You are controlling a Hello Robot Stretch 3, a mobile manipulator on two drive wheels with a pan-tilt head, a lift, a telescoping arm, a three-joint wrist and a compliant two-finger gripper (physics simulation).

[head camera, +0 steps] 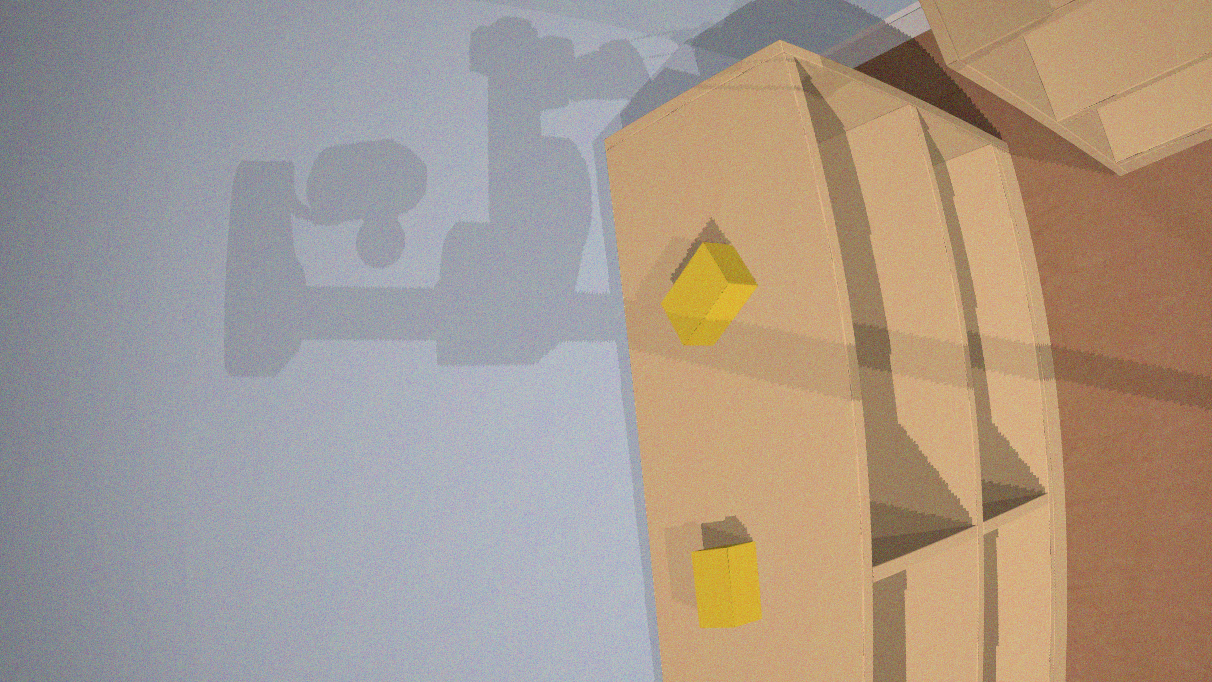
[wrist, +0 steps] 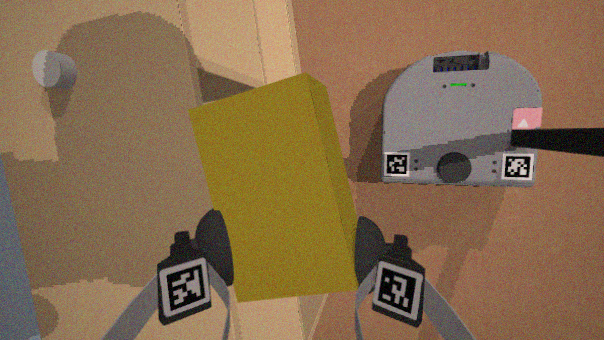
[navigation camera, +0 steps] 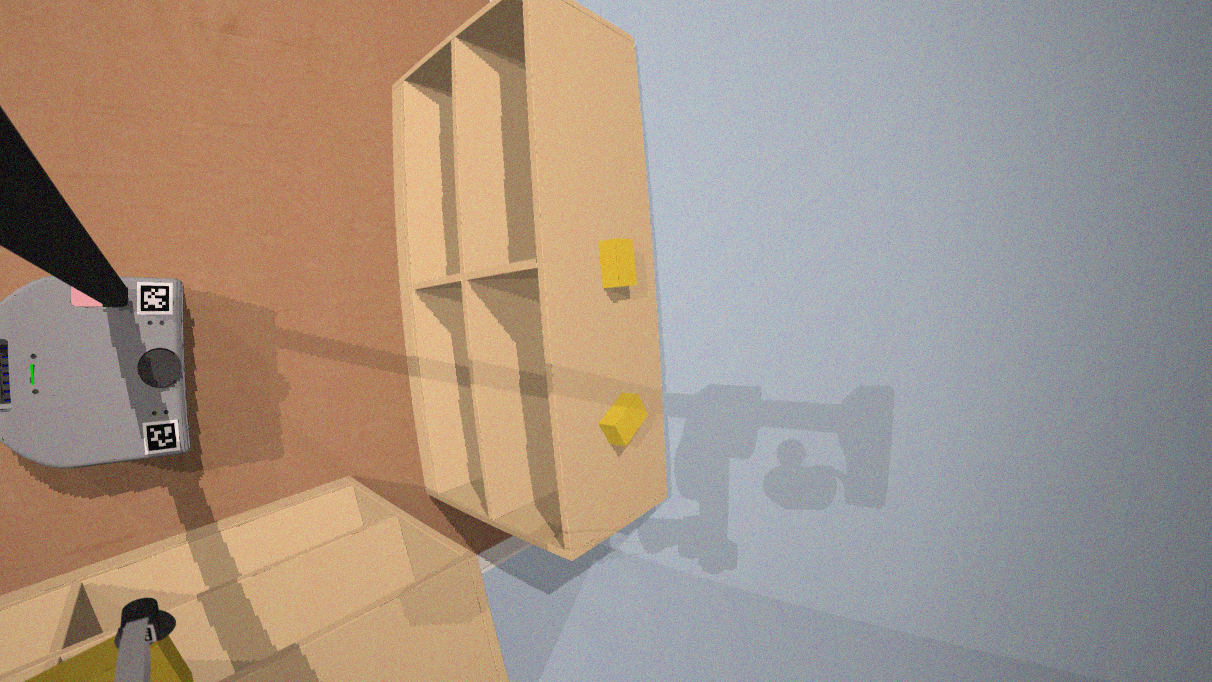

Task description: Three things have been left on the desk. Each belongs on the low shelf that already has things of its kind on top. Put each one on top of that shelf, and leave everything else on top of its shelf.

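My gripper is shut on a large yellow block, one fingertip on each side, and holds it tilted in the wrist view. In the navigation view the block and one finger show at the bottom left, over a low shelf. A light grey cylinder stands on that shelf top, left of the held block in the wrist view. Another low shelf bears two yellow blocks: one turned at an angle, one nearly square to the edge. The desk does not show.
My grey base stands on the brown floor beside the shelves. A blue-grey wall runs behind the shelf with yellow blocks. The shelves meet nearly corner to corner, with a narrow gap between.
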